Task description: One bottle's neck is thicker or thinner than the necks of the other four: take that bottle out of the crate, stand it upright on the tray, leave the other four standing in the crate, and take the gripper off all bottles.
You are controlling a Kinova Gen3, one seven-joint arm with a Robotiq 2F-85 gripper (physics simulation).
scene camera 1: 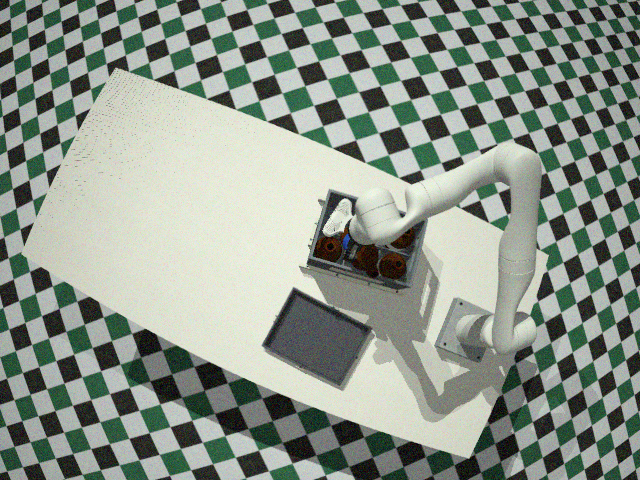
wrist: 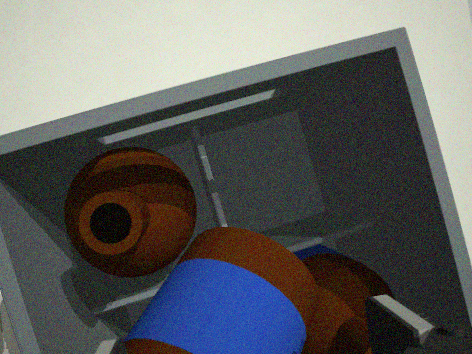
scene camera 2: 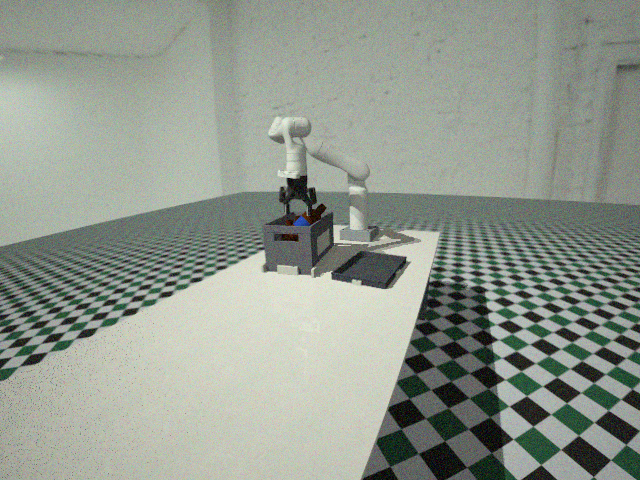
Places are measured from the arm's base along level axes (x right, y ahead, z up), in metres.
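Pixels of known places: gripper, fingertip midpoint: [wrist: 250,344] [scene camera 2: 297,215]; arm's base at its link origin: [scene camera 1: 469,329] [scene camera 2: 358,228].
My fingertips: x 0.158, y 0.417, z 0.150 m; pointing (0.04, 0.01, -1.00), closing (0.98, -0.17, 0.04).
Observation:
Ahead of a thing's pixels: the offset from my fingertips to its middle. "spot": to the spot under its first point. Level surfaces: height alone.
A grey crate {dx +0.007, dy -0.039, dz -0.107 m} [scene camera 1: 318,229] [scene camera 2: 290,250] [wrist: 234,79] holds several brown bottles. One with a blue label {dx -0.037, dy -0.030, dz -0.026 m} [scene camera 1: 347,241] [scene camera 2: 300,221] [wrist: 224,305] leans across the others. In the wrist view an upright bottle {dx -0.038, dy +0.055, dz -0.110 m} [wrist: 129,218] [scene camera 1: 329,248] shows its open mouth on the left, and another bottle {dx +0.056, dy -0.045, dz -0.110 m} [wrist: 350,277] lies partly hidden behind the leaning one. More bottles {dx -0.037, dy -0.127, dz -0.110 m} [scene camera 1: 392,265] stand at the crate's front. My gripper [scene camera 2: 298,209] is open and empty, just above the crate's top, over the leaning bottle. The arm's wrist hides it in scene camera 1. The dark grey tray {spot: dx -0.279, dy +0.017, dz -0.189 m} [scene camera 1: 317,338] [scene camera 2: 370,269] holds nothing.
The tray lies on the white table {dz -0.195 m} [scene camera 1: 199,214] [scene camera 2: 247,357] beside the crate. The arm's base [scene camera 1: 466,330] [scene camera 2: 358,233] stands at the table's end behind them. One crate compartment {spot: dx +0.056, dy +0.052, dz -0.187 m} [wrist: 263,168] holds no bottle. The floor is chequered.

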